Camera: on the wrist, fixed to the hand. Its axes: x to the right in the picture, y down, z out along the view.
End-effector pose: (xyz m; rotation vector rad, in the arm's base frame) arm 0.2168 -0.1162 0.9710 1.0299 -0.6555 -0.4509
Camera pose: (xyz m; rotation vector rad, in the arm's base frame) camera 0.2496 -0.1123 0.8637 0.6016 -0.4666 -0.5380
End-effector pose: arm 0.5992 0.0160 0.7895 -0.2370 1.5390 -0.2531
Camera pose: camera 0.5349 -0.0687 0.8255 -0.5967 1.6438 0.1030
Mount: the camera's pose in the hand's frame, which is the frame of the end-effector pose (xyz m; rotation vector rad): -0.0092 -0.0925 -0.0630 -0.4630 0.0608 0.0009
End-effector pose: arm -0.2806 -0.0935 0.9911 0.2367 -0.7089 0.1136
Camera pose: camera -0.2309 -0.1672 0.9225 -0.2094 -0.6558 -0.0439
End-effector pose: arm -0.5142 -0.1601 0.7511 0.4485 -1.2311 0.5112
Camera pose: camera -0.4134 -0.1991 0.7205 0.0392 -1.2449 0.2255
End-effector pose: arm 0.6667 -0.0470 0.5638 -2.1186 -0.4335 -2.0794
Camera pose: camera 0.5788 0.0209 0.5476 2.0264 -0.0620 2.1637
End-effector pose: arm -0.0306 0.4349 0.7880 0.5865 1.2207 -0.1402
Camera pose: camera -0.1245 0.3860 0.7506 0.1880 1.2588 0.1606
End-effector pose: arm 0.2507 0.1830 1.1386 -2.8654 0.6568 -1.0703
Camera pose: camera 0.2400 0.2792 1.1955 2.4529 -0.7878 0.8682
